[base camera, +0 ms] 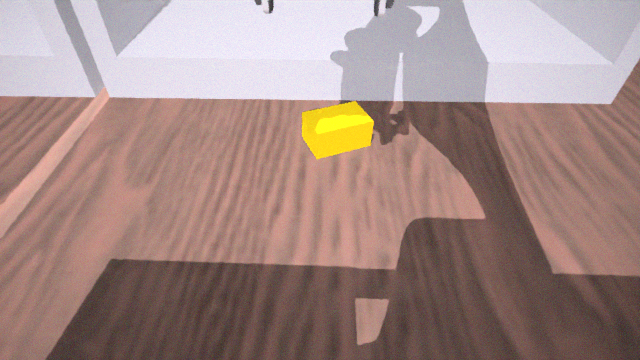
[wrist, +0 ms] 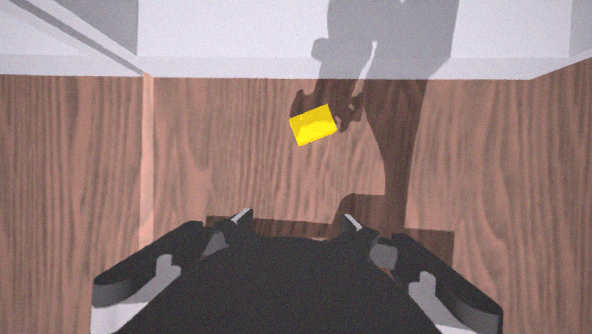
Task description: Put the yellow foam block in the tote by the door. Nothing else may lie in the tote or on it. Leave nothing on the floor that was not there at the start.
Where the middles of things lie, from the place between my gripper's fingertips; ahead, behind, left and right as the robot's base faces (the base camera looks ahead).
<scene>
The yellow foam block (base camera: pixel 327 131) lies 15 cm ahead of my hand, 2 cm to the right of it and 22 cm below it.
</scene>
